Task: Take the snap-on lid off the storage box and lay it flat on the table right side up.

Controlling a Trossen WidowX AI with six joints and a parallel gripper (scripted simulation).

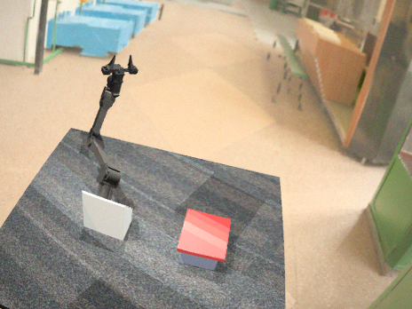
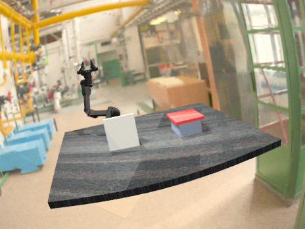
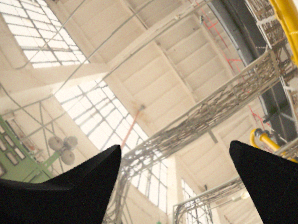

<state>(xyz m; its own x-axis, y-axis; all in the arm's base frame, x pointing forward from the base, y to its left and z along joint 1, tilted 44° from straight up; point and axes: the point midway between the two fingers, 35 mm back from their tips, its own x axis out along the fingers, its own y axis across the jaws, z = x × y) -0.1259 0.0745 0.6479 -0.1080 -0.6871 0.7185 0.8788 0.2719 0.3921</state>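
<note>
The red lid lies 49 cm ahead of my gripper tip, 60 cm to the right of it and 48 cm below it. Also, from my gripper tip: storage box 49 cm ahead, 60 cm to the right, 53 cm below.
</note>
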